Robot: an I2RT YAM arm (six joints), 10 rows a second.
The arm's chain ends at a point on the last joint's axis. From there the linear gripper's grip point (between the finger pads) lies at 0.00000 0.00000 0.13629 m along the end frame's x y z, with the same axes.
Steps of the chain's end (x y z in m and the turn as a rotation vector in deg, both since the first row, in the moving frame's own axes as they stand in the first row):
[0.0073 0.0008 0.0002 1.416 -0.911 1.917]
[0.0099 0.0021 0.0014 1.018 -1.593 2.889]
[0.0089 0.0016 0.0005 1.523 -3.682 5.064]
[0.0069 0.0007 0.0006 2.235 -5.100 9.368]
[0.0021 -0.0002 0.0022 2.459 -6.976 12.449]
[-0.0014 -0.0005 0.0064 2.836 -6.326 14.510]
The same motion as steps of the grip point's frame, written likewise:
[0.0052 -0.0026 0.0001 1.416 -0.911 1.917]
[0.0062 -0.0004 0.0013 1.018 -1.593 2.889]
[0.0003 -0.0024 0.0002 1.523 -3.682 5.064]
[-0.0047 -0.0056 0.0000 2.235 -5.100 9.368]
[-0.0137 -0.0078 0.0011 2.459 -6.976 12.449]
[-0.0154 -0.0091 0.0054 2.836 -6.326 14.510]

